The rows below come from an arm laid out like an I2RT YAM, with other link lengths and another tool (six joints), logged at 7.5 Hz.
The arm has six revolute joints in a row. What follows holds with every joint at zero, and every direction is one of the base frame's.
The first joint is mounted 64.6 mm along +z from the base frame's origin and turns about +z.
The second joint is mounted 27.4 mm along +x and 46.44 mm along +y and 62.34 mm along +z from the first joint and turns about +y.
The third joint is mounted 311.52 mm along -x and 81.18 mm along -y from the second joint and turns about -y.
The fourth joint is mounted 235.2 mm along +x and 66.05 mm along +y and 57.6 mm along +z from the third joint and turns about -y.
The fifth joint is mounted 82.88 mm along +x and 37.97 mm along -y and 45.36 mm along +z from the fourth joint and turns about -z.
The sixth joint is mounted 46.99 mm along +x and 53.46 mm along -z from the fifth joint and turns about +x.
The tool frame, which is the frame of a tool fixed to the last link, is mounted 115 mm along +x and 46 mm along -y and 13 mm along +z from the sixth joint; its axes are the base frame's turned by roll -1.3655, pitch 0.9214 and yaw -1.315 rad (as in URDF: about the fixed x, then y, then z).
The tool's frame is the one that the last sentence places.
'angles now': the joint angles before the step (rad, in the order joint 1, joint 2, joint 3, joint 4, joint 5, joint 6). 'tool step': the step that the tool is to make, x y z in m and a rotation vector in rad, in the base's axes. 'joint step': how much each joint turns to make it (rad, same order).
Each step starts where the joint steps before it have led.
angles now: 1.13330 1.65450 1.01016 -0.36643 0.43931 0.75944
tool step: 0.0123 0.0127 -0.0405 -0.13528 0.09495 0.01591
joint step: -0.02869 0.18048 0.10519 -0.07590 -0.04402 -0.02965
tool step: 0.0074 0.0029 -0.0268 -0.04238 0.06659 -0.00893
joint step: -0.02860 0.09225 0.04256 -0.01718 -0.04391 -0.00410
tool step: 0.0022 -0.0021 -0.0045 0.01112 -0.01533 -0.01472
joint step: -0.00391 0.00233 -0.02564 0.04231 0.01138 0.00785
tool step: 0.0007 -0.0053 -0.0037 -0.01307 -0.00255 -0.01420
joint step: -0.00451 0.00567 -0.01084 0.00389 0.01132 0.00663
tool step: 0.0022 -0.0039 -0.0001 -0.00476 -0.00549 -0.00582
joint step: -0.00751 -0.00280 -0.00813 0.00541 0.00612 -0.00429
